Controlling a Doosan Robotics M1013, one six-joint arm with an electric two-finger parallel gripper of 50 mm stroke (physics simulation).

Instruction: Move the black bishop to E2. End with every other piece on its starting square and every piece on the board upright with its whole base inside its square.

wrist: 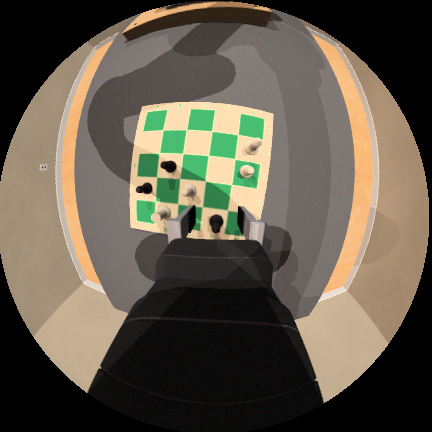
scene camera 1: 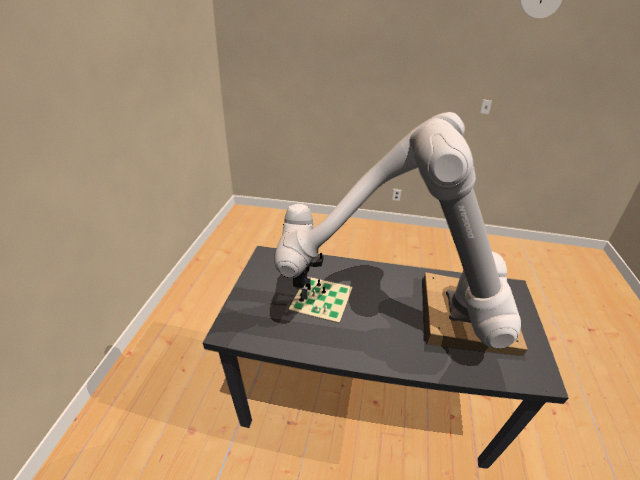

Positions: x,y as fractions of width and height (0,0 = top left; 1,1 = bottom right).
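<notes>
Gripper (wrist: 0.50,0.49) in view. Chessboard (scene camera 1: 0.53,0.62), also in the wrist view (wrist: 0.48,0.33).
</notes>
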